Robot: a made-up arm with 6 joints. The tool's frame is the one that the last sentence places.
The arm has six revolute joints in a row. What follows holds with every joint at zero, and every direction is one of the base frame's.
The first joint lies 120 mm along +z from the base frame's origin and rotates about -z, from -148.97 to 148.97 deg.
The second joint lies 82 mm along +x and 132 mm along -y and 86 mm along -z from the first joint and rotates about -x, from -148.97 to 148.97 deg.
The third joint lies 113 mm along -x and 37 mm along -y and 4 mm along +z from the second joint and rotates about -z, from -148.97 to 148.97 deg.
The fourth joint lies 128 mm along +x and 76 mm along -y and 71 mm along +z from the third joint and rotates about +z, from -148.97 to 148.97 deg.
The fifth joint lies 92 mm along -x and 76 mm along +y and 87 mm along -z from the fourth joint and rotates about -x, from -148.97 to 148.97 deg.
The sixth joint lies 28 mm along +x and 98 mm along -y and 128 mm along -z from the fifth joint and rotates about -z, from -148.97 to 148.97 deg.
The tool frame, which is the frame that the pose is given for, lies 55 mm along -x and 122 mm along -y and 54 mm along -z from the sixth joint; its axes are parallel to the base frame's.
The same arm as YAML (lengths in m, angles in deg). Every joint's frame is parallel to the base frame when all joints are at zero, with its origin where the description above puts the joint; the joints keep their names.
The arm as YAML. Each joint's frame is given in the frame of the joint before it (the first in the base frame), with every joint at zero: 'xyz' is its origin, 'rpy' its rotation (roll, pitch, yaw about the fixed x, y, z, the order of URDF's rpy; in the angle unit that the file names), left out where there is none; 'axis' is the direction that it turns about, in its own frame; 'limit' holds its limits. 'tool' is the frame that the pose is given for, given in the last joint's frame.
units:
  length: m
  angle: deg
joints:
  - name: joint 1
    type: revolute
    origin:
      xyz: [0.0, 0.0, 0.12]
    axis: "-z"
    limit:
      lower: -148.97
      upper: 148.97
  - name: joint 2
    type: revolute
    origin:
      xyz: [0.082, -0.132, -0.086]
    axis: "-x"
    limit:
      lower: -148.97
      upper: 148.97
  - name: joint 3
    type: revolute
    origin:
      xyz: [-0.113, -0.037, 0.004]
    axis: "-z"
    limit:
      lower: -148.97
      upper: 148.97
  - name: joint 4
    type: revolute
    origin:
      xyz: [0.128, -0.076, 0.071]
    axis: "+z"
    limit:
      lower: -148.97
      upper: 148.97
  - name: joint 5
    type: revolute
    origin:
      xyz: [-0.092, 0.076, -0.087]
    axis: "-x"
    limit:
      lower: -148.97
      upper: 148.97
  - name: joint 6
    type: revolute
    origin:
      xyz: [0.028, -0.098, -0.128]
    axis: "-z"
    limit:
      lower: -148.97
      upper: 148.97
tool:
  origin:
    xyz: [-0.055, -0.122, -0.054]

